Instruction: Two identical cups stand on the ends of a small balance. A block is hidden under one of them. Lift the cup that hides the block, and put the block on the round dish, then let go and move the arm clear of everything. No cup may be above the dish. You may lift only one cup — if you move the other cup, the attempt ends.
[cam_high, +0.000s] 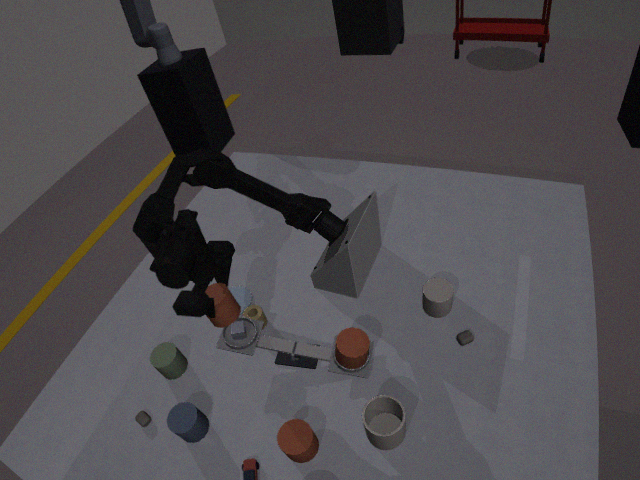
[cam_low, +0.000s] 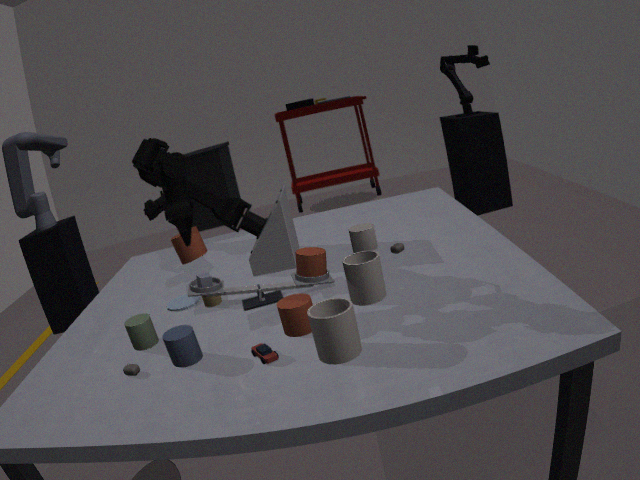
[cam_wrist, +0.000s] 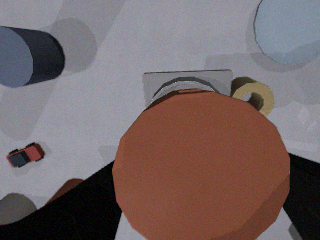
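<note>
The grey block lies 1 cm to the left of my gripper tip and 10 cm below it. The rest, counted from my gripper tip: pale blue round dish 12 cm behind, 9 cm to the right, 18 cm below; then blue cup 24 cm ahead, 4 cm to the right, 15 cm below; then yellowish ring 7 cm behind, 16 cm below.
</note>
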